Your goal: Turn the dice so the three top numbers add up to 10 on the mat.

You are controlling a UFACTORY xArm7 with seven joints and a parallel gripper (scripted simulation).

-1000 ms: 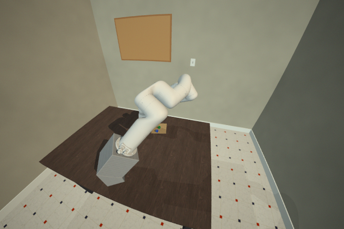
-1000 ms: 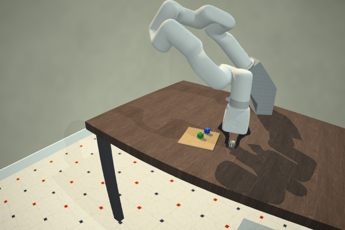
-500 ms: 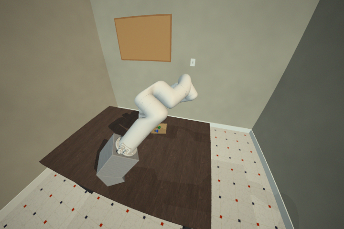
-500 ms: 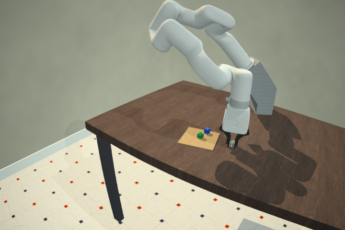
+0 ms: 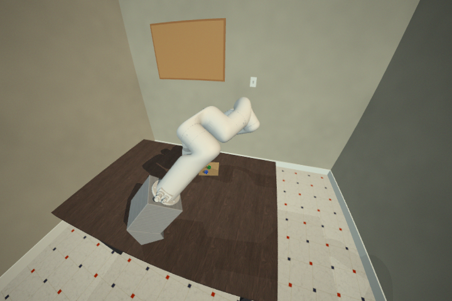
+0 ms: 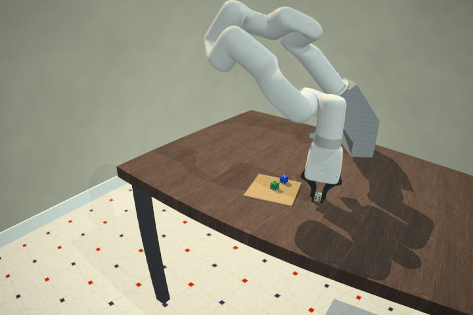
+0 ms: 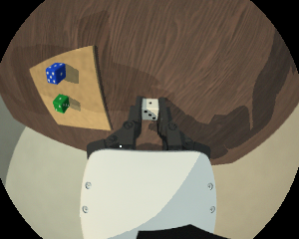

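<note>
My gripper is now 14 cm to the left of the green die, 1 cm past it and 1 cm above it. Also, from my hand: tan mat (14 cm to the right, 2 cm below, 1 cm behind); white die (1 cm below); blue die (12 cm to the right, 6 cm behind, 1 cm below).
</note>
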